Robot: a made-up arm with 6 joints.
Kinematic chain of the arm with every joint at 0, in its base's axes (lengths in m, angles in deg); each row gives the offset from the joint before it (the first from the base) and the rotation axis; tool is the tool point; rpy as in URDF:
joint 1: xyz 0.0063 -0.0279 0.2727 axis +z
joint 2: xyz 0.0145 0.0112 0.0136 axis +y
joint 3: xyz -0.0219 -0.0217 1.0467 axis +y
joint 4: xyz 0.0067 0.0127 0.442 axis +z
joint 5: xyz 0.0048 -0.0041 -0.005 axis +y
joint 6: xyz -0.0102 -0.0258 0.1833 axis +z
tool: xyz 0.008 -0.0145 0.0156 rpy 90 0 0
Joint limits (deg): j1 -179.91..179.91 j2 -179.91..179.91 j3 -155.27..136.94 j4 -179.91..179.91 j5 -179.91..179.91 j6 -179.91..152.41
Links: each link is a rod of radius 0.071 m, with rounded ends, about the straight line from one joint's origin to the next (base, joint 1, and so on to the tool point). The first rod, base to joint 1, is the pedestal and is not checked.
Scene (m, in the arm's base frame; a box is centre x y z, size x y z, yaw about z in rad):
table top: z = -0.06
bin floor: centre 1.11 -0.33 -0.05 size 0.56 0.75 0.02 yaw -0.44
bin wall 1: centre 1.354 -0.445 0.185 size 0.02 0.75 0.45 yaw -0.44
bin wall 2: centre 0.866 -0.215 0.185 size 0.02 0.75 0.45 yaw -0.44
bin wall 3: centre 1.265 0 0.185 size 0.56 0.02 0.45 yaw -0.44
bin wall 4: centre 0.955 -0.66 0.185 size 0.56 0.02 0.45 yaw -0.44
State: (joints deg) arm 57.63 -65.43 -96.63 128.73 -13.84 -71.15
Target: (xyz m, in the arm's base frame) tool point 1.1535 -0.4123 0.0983
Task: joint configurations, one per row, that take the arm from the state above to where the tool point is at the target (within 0.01 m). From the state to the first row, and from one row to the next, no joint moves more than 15 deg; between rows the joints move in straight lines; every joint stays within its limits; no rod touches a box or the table.
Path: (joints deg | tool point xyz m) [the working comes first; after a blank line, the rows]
Joints at the target: 158.53 -67.80 -97.54 121.29 -25.68 -72.41
Straight joint move there: touches bin wall 4.

1: 72.01 -62.51 -96.32 127.70 -15.84 -71.34 | -0.3463 -1.2026 0.1994
2: 86.39 -59.60 -96.00 126.67 -17.85 -71.54 | -0.0374 -1.2615 0.2683
3: 100.77 -56.68 -95.69 125.63 -19.85 -71.73 | 0.2775 -1.2357 0.3379
4: 115.15 -53.76 -95.37 124.60 -21.86 -71.92 | 0.5746 -1.1270 0.4079
5: 129.52 -50.85 -95.06 123.57 -23.86 -72.11 | 0.8315 -0.9433 0.4777
6: 143.90 -47.93 -94.74 122.54 -25.87 -72.31 | 1.0293 -0.6987 0.5476
7: 158.28 -45.01 -94.43 121.51 -27.87 -72.50 | 1.1535 -0.4123 0.6170
8: 158.40 -56.41 -95.98 121.40 -26.78 -72.46 | 1.1789 -0.4224 0.3560
9: 158.53 -67.80 -97.54 121.29 -25.68 -72.41 | 1.1535 -0.4122 0.0984

